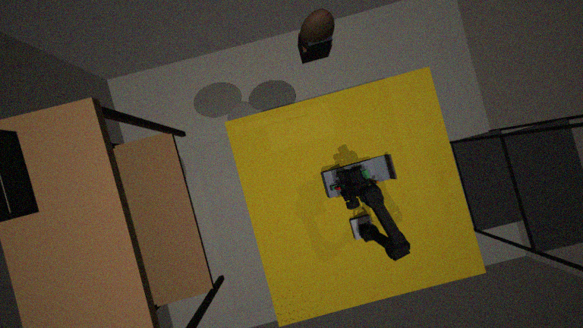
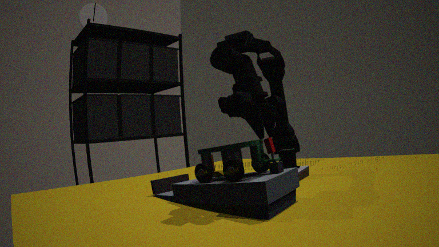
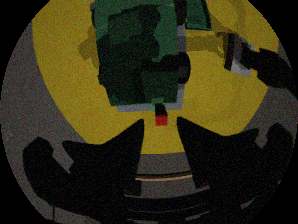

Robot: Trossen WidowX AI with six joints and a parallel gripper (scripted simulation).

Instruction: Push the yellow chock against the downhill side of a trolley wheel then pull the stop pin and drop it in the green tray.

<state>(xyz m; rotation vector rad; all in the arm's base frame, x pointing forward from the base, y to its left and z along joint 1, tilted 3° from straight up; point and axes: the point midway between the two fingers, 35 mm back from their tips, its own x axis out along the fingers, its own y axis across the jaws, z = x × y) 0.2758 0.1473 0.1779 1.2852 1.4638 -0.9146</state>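
Now: gripper tip 1 cm to the right of the red-headed stop pin and 4 cm above it. Also, from my gripper tip: trolley 3 cm ahead, 9 cm to the right, 6 cm below; low stop lip 8 cm ahead, 35 cm to the right, 14 cm below; chock 20 cm to the right, 9 cm below.
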